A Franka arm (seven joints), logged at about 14 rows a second.
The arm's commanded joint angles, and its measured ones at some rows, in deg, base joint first. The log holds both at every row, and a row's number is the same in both.
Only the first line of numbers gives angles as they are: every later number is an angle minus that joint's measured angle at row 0.
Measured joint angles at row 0:
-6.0, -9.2, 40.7, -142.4, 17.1, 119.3, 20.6
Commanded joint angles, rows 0 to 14:
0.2, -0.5, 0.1, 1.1, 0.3, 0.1, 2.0
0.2, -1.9, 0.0, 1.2, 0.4, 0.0, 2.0
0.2, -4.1, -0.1, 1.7, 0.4, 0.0, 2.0
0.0, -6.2, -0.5, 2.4, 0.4, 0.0, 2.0
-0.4, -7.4, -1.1, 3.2, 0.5, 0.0, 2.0
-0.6, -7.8, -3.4, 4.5, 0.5, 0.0, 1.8
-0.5, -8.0, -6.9, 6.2, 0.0, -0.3, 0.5
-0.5, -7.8, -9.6, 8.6, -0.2, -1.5, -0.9
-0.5, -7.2, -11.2, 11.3, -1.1, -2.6, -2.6
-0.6, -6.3, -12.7, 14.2, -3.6, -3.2, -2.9
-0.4, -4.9, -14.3, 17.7, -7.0, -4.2, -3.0
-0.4, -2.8, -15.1, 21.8, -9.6, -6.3, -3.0
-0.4, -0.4, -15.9, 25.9, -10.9, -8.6, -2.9
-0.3, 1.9, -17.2, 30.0, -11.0, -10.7, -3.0
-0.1, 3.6, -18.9, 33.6, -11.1, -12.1, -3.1
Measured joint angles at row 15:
-0.6, -3.2, -16.6, 23.8, -9.4, -7.8, -2.4
